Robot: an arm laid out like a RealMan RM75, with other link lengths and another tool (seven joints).
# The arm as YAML. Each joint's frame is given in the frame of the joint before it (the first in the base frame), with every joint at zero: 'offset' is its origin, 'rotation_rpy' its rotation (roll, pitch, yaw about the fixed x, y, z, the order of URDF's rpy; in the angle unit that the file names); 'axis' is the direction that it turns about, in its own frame. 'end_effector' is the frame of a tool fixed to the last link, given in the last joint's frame.
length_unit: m
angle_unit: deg
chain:
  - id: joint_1
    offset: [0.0, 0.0, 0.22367]
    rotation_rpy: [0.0, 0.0, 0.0]
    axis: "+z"
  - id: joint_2
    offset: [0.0, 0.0, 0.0]
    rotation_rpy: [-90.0, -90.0, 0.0]
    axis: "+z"
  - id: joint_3
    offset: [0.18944, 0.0, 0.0]
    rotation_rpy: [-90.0, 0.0, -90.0]
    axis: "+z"
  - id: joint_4
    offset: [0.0, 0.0, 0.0]
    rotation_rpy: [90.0, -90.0, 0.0]
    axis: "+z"
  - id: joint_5
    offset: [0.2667, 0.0, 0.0]
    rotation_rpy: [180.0, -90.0, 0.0]
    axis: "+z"
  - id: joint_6
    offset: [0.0, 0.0, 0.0]
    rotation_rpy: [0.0, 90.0, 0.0]
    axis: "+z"
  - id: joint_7
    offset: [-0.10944, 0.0, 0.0]
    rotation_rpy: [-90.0, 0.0, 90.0]
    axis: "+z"
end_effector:
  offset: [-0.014, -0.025, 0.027]
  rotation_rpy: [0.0, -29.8, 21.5]
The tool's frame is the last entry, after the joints.
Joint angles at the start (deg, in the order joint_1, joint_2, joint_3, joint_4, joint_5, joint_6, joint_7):
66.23 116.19 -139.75 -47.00 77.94 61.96 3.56
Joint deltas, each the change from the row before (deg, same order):
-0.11 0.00 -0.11 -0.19 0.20 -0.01 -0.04
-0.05 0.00 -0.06 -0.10 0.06 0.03 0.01
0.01 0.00 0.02 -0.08 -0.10 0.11 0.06
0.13 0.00 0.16 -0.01 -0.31 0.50 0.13
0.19 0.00 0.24 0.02 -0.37 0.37 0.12
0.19 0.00 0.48 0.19 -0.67 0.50 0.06
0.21 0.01 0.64 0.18 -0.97 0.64 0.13
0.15 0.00 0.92 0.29 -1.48 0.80 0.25
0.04 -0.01 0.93 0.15 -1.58 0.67 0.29
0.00 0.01 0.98 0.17 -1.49 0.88 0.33
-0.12 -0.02 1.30 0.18 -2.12 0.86 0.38
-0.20 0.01 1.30 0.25 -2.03 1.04 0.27
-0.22 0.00 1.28 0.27 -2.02 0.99 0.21
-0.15 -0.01 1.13 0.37 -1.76 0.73 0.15
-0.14 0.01 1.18 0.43 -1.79 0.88 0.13
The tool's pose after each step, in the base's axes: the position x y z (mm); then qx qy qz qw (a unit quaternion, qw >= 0). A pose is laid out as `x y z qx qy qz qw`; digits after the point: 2 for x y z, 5 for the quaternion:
53.16 249.67 -191.31 0.55068 0.70041 -0.04999 0.45131
53.13 249.01 -191.43 0.55042 0.70027 -0.05086 0.45173
52.96 248.76 -191.32 0.54997 0.70017 -0.05059 0.45247
52.83 248.90 -190.48 0.54929 0.69886 -0.04893 0.45551
52.19 249.66 -189.70 0.54853 0.69851 -0.04658 0.45721
52.00 251.77 -188.29 0.54818 0.69786 -0.04232 0.45902
51.68 254.38 -186.51 0.54769 0.69710 -0.03653 0.46125
52.06 258.49 -183.95 0.54850 0.69536 -0.02773 0.46352
52.33 262.48 -181.53 0.54937 0.69418 -0.01887 0.46471
52.79 266.00 -178.84 0.55139 0.69131 -0.01127 0.46683
53.78 271.31 -175.38 0.55410 0.68869 -0.00009 0.46763
55.63 276.10 -171.66 0.55730 0.68446 0.00988 0.46993
57.83 280.95 -167.81 0.56055 0.68006 0.01996 0.47213
60.07 285.80 -164.34 0.56397 0.67610 0.02941 0.47325
62.67 290.49 -160.55 0.56772 0.67098 0.03875 0.47538

